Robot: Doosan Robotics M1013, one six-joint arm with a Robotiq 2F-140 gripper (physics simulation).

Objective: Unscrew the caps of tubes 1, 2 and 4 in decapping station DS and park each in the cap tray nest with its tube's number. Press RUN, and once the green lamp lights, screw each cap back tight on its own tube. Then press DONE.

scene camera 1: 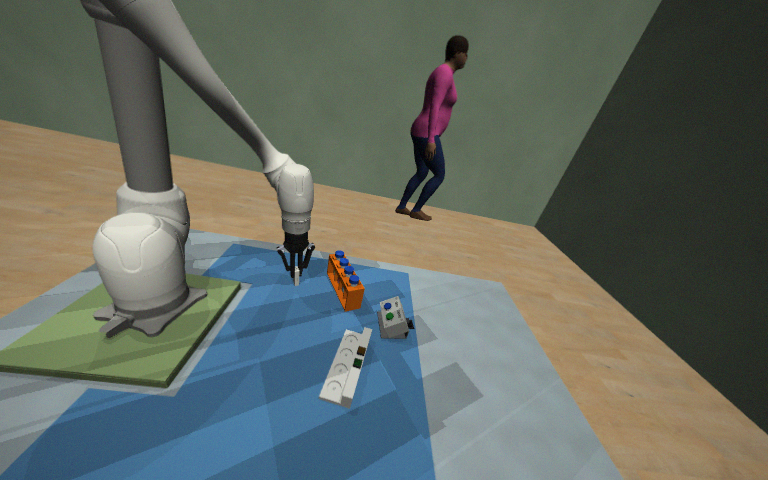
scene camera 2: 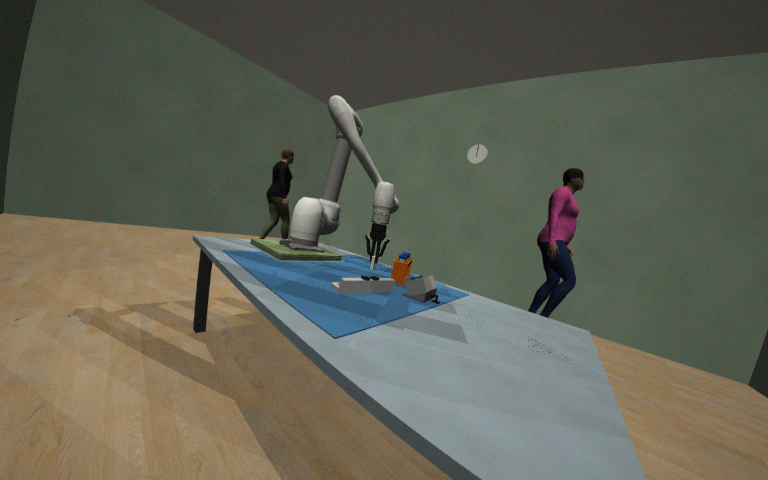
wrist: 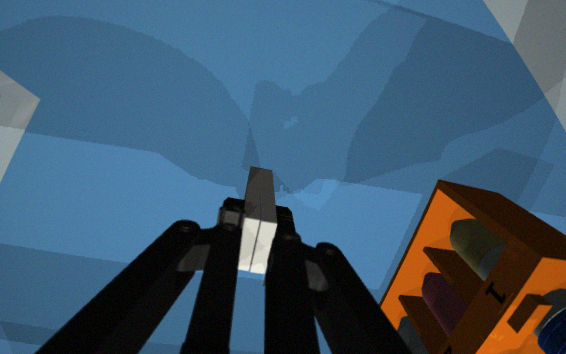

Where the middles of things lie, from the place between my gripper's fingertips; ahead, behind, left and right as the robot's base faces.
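I look at the grey button box (scene camera 1: 397, 328), and my hand is 60 mm to the left of it and 400 mm short of it. The hand is also 40 mm below the box.
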